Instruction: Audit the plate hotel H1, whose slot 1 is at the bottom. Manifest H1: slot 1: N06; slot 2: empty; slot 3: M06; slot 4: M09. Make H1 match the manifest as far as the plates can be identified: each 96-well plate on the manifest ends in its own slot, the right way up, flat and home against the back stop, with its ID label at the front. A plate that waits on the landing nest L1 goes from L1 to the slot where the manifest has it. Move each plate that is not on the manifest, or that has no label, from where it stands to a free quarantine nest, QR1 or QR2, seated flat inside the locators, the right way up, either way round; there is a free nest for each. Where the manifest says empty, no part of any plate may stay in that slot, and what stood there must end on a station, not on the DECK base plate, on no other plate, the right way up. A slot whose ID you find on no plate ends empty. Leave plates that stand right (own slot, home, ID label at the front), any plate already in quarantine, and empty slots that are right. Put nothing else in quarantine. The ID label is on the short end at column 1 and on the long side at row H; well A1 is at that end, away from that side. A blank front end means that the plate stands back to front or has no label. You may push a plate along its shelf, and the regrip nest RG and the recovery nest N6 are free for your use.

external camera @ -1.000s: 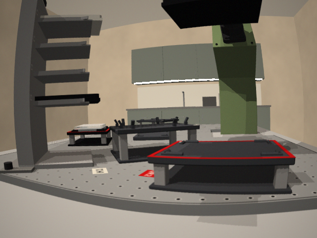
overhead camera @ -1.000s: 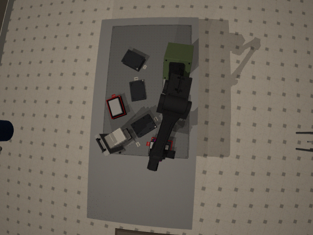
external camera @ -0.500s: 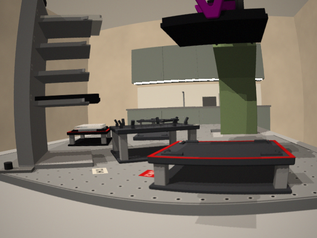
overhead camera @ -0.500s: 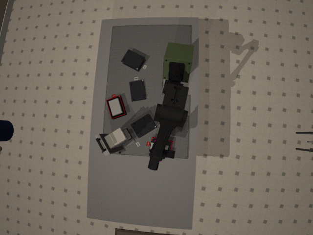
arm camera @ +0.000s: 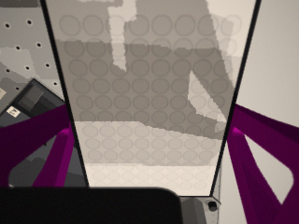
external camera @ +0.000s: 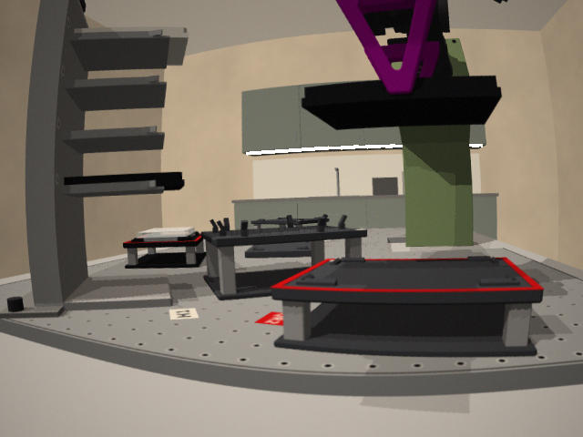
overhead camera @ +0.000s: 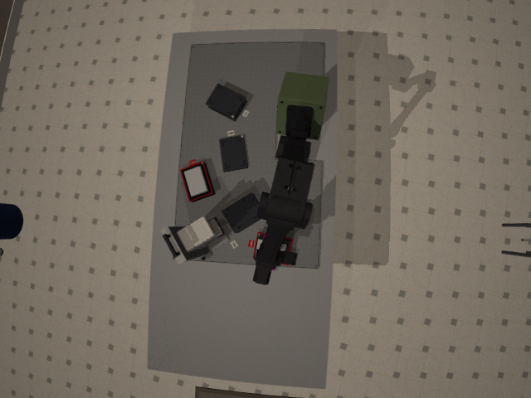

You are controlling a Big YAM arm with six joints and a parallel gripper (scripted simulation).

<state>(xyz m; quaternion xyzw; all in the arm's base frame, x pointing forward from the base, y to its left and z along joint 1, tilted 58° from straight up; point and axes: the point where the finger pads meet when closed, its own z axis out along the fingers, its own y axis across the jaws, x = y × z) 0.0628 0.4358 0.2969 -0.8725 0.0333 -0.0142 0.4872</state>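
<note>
My gripper is now 13 cm above the quarantine nest QR2. Also, from my hand: regrip nest RG 15 cm ahead, 14 cm to the right, 11 cm below; then QR2 tag 16 cm below, 10 cm ahead; then A1 mark 15 cm to the right, 10 cm below, 6 cm ahead.
</note>
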